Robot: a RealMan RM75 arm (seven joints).
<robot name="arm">
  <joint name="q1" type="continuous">
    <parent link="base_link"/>
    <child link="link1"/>
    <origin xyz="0 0 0.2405"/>
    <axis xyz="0 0 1"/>
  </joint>
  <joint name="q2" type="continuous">
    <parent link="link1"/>
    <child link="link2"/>
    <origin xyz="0 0 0"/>
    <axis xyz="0 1 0"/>
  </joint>
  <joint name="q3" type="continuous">
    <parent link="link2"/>
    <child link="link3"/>
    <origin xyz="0 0 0.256"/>
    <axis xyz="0 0 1"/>
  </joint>
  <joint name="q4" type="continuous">
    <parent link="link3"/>
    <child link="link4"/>
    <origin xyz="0 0 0"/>
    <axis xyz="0 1 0"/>
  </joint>
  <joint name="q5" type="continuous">
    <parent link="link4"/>
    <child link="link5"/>
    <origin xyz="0 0 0.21"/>
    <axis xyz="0 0 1"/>
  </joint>
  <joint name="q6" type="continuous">
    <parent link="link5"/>
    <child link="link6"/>
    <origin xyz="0 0 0"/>
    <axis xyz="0 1 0"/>
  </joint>
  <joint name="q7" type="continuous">
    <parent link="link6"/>
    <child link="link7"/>
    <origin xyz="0 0 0.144"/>
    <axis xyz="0 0 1"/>
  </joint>
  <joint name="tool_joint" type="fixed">
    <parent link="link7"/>
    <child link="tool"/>
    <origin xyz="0 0 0"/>
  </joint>
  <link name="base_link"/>
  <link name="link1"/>
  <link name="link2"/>
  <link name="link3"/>
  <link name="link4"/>
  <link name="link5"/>
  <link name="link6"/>
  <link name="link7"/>
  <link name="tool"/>
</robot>
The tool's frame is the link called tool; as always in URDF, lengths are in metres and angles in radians. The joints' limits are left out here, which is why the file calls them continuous.
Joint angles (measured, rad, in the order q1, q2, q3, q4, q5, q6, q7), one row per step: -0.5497, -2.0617, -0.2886, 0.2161, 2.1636, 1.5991, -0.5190; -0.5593, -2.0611, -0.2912, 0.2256, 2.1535, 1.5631, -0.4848; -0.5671, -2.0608, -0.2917, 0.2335, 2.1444, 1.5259, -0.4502; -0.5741, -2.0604, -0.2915, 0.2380, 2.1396, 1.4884, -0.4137; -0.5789, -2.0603, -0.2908, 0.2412, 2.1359, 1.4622, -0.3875; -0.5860, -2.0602, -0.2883, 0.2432, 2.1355, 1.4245, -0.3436; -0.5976, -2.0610, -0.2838, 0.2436, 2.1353, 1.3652, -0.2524; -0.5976, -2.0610, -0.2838, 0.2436, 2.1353, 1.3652, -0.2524; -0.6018, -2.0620, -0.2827, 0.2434, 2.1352, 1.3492, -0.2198; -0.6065, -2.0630, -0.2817, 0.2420, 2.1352, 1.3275, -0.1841; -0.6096, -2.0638, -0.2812, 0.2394, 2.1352, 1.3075, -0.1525; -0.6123, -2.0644, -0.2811, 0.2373, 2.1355, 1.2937, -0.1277; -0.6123, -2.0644, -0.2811, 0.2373, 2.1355, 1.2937, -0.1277; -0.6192, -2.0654, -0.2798, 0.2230, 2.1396, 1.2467, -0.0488; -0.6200, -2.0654, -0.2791, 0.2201, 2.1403, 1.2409, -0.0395
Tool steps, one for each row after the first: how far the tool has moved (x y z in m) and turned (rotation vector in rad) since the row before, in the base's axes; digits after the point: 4 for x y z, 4 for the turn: -0.0029, 0.0061, 0.0021, 0.0298, 0.0447, 0.0193; -0.0033, 0.0053, 0.0014, 0.0259, 0.0454, 0.0205; -0.0031, 0.0047, 0.0003, 0.0204, 0.0467, 0.0186; -0.0022, 0.0032, 0.0002, 0.0138, 0.0334, 0.0127; -0.0026, 0.0042, -0.0009, 0.0154, 0.0544, 0.0132; -0.0034, 0.0063, -0.0024, 0.0282, 0.1029, 0.0111; 0.0000, 0.0000, 0.0000, 0.0000, 0.0000, 0.0000; -0.0004, 0.0019, -0.0010, 0.0094, 0.0340, -0.0010; -0.0008, 0.0022, -0.0014, 0.0093, 0.0380, 0.0022; -0.0010, 0.0016, -0.0015, 0.0074, 0.0328, 0.0034; -0.0005, 0.0013, -0.0011, 0.0056, 0.0251, 0.0006; 0.0000, 0.0000, 0.0000, 0.0000, 0.0000, 0.0000; -0.0015, 0.0033, -0.0053, 0.0096, 0.0778, 0.0025; 0.0000, 0.0003, -0.0009, -0.0001, 0.0088, -0.0002
